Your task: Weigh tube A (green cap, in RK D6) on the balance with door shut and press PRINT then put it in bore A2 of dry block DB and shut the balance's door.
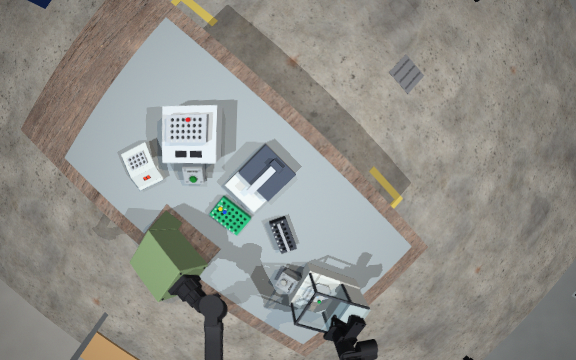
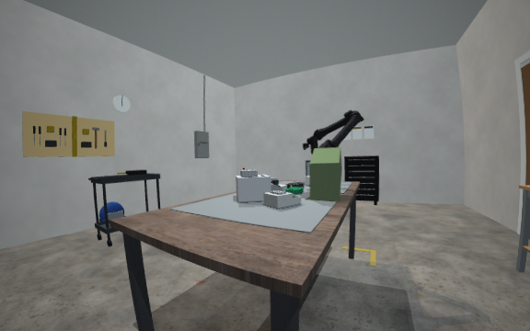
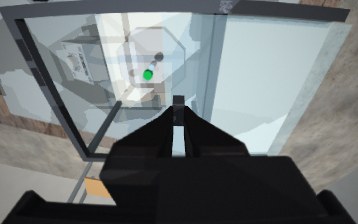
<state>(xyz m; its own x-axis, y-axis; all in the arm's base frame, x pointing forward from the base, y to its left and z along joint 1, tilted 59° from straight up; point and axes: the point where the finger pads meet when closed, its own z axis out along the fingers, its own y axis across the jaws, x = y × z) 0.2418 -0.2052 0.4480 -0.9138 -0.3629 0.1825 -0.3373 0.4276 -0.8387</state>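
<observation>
Right now my hand is 2 cm past the green-capped tube, 4 cm to the right of it and 12 cm above it. From my hand the other things lie so: sliding door 1 cm ahead, 3 cm to the right, 1 cm below; then white print key 7 cm behind, 18 cm to the left, 15 cm below; then balance pan 2 cm behind, 4 cm to the left, 15 cm below.
</observation>
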